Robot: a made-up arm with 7 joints. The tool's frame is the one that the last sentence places.
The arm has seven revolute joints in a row. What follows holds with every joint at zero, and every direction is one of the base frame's.
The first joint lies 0.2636 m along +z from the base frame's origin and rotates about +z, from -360 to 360 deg.
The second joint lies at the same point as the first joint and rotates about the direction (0, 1, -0.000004), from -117.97 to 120 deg.
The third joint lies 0.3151 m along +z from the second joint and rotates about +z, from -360 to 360 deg.
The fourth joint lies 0.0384 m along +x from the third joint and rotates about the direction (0, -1, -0.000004), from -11 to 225 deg.
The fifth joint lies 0.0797 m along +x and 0.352 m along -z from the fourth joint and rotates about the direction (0, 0.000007, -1), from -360 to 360 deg.
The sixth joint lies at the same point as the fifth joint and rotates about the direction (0, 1, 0.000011), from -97 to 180 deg.
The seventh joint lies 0.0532 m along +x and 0.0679 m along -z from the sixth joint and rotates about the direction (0, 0.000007, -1), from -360 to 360 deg.
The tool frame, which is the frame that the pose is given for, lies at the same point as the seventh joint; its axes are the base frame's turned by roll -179.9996, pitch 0 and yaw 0 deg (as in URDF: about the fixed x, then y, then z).
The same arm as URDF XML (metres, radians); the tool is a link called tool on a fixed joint. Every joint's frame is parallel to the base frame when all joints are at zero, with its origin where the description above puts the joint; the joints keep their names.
<robot name="arm">
  <link name="base"/>
  <link name="link1"/>
  <link name="link2"/>
  <link name="link3"/>
  <link name="link4"/>
  <link name="link5"/>
  <link name="link6"/>
  <link name="link7"/>
  <link name="tool"/>
  <joint name="joint 1" type="revolute">
    <parent link="base"/>
    <child link="link1"/>
    <origin xyz="0 0 0.2636"/>
    <axis xyz="0 0 1"/>
    <limit lower="-6.2832" upper="6.2832"/>
  </joint>
  <joint name="joint 2" type="revolute">
    <parent link="link1"/>
    <child link="link2"/>
    <origin xyz="0 0 0"/>
    <axis xyz="0 1 0"/>
    <limit lower="-2.059" upper="2.0944"/>
  </joint>
  <joint name="joint 3" type="revolute">
    <parent link="link2"/>
    <child link="link3"/>
    <origin xyz="0 0 0.3151"/>
    <axis xyz="0 0 1"/>
    <limit lower="-6.2832" upper="6.2832"/>
  </joint>
  <joint name="joint 4" type="revolute">
    <parent link="link3"/>
    <child link="link4"/>
    <origin xyz="0.0384 0 0"/>
    <axis xyz="0 -1 0"/>
    <limit lower="-0.192" upper="3.927"/>
  </joint>
  <joint name="joint 5" type="revolute">
    <parent link="link4"/>
    <child link="link5"/>
    <origin xyz="0.0797 0 -0.352"/>
    <axis xyz="0 0 -1"/>
    <limit lower="-6.2832" upper="6.2832"/>
  </joint>
  <joint name="joint 6" type="revolute">
    <parent link="link5"/>
    <child link="link6"/>
    <origin xyz="0 0 0"/>
    <axis xyz="0 1 0"/>
    <limit lower="-1.693" upper="3.1416"/>
  </joint>
  <joint name="joint 7" type="revolute">
    <parent link="link6"/>
    <child link="link7"/>
    <origin xyz="0.0532 0 -0.0679"/>
    <axis xyz="0 0 -1"/>
    <limit lower="-6.2832" upper="6.2832"/>
  </joint>
  <joint name="tool_fixed" type="fixed">
    <parent link="link7"/>
    <child link="tool"/>
    <origin xyz="0 0 0" rpy="-3.1416 0 0"/>
  </joint>
</robot>

